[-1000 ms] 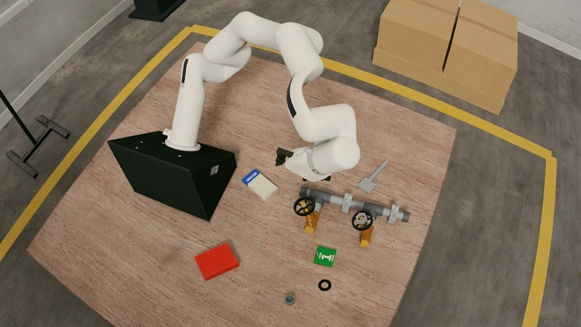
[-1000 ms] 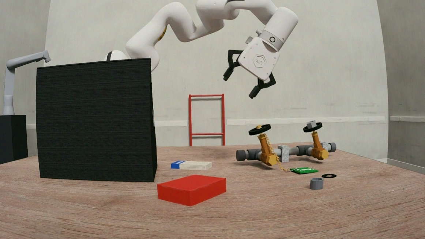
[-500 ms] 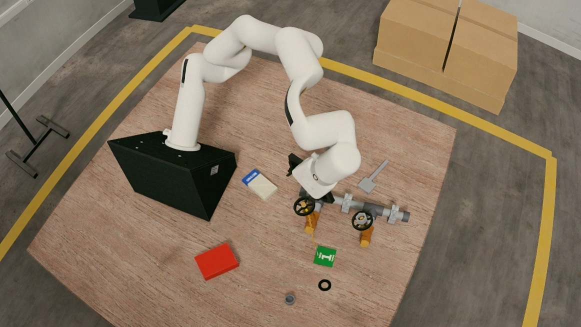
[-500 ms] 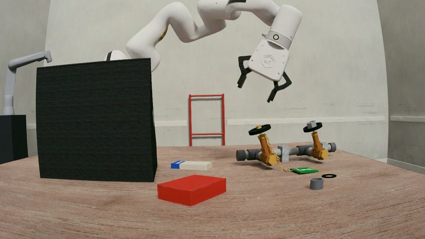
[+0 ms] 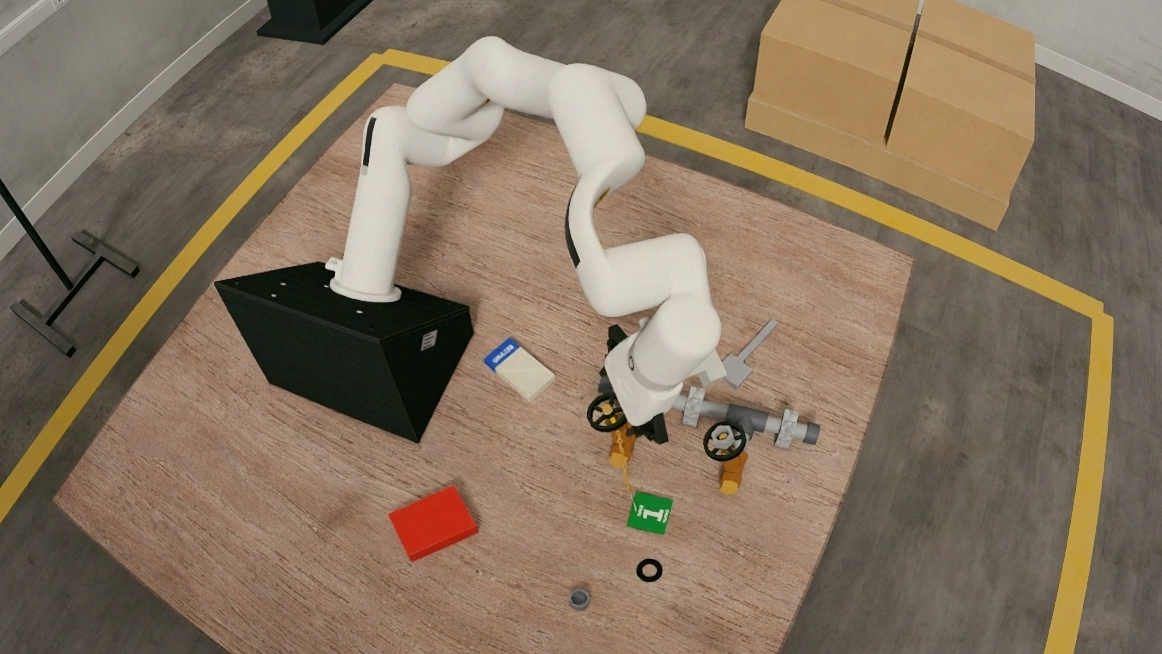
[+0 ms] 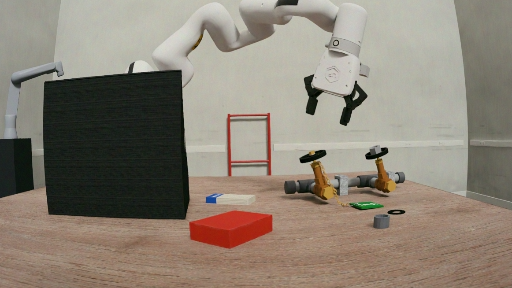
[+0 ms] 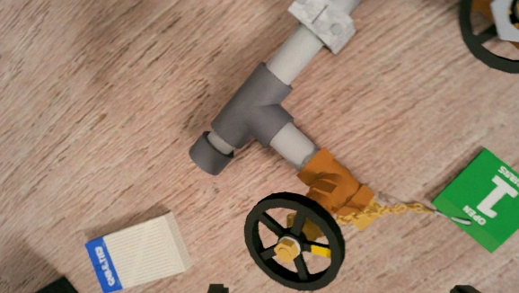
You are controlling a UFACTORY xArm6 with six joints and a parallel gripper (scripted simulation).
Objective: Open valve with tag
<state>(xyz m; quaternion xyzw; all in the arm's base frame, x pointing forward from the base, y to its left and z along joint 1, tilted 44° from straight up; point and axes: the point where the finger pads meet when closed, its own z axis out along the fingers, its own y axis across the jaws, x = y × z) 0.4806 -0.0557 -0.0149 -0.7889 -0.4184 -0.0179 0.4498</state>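
Right now the grey cap is 140 mm ahead of my hand, 80 mm below it and 40 mm to the left of it. From my hand the other things lie so: blue box 220 mm behind, 200 mm below, 100 mm to the left; grey flat piece 270 mm to the left, 200 mm below, 130 mm ahead; green tag 200 mm below, 70 mm to the right, 70 mm ahead.
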